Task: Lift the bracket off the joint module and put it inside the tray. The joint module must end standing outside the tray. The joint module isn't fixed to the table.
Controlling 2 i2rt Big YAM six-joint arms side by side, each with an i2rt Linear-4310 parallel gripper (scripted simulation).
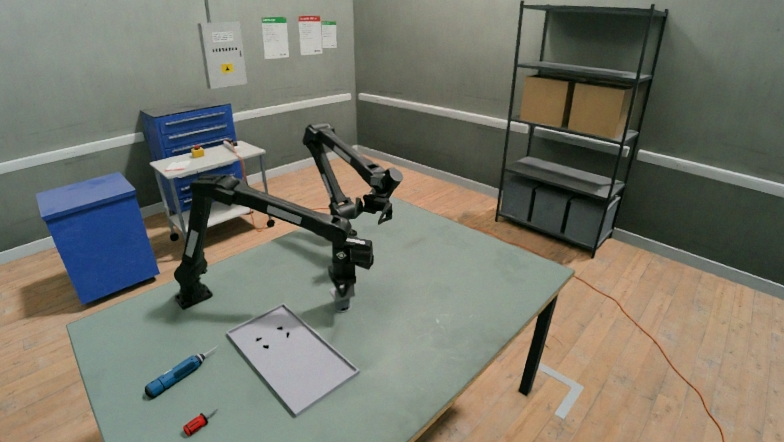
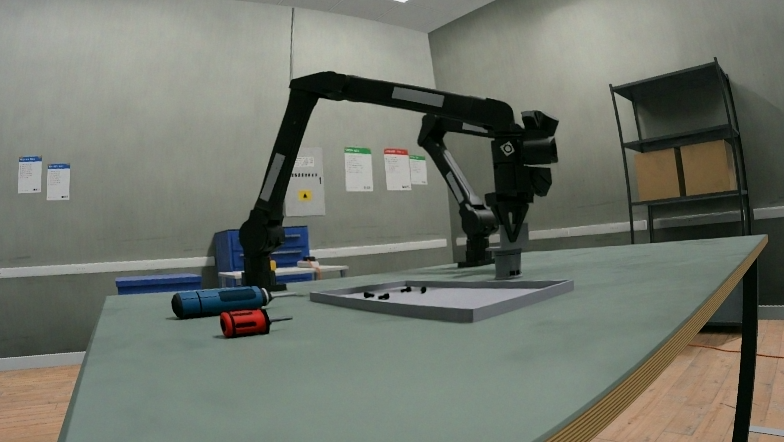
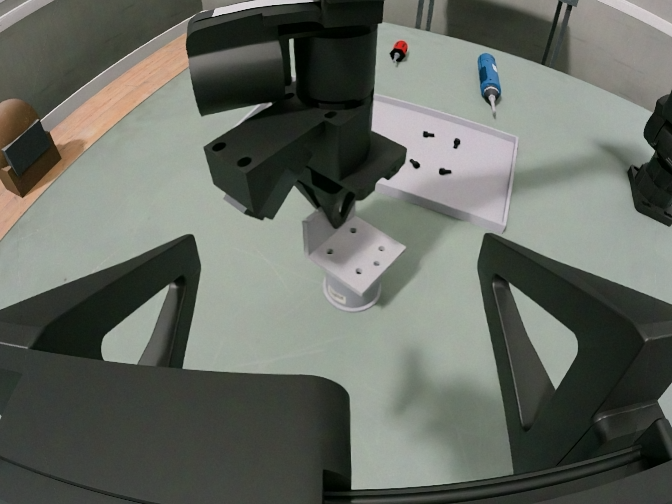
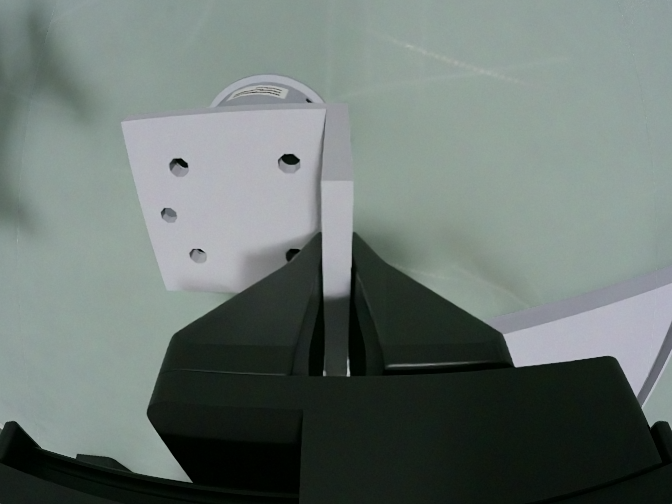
Scene:
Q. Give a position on a round grey joint module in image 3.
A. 339,296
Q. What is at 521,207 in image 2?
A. The right gripper.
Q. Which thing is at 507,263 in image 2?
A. A round grey joint module.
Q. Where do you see a tray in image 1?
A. At 303,366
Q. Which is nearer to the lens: the grey L-shaped bracket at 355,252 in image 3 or the tray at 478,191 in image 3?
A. The grey L-shaped bracket.

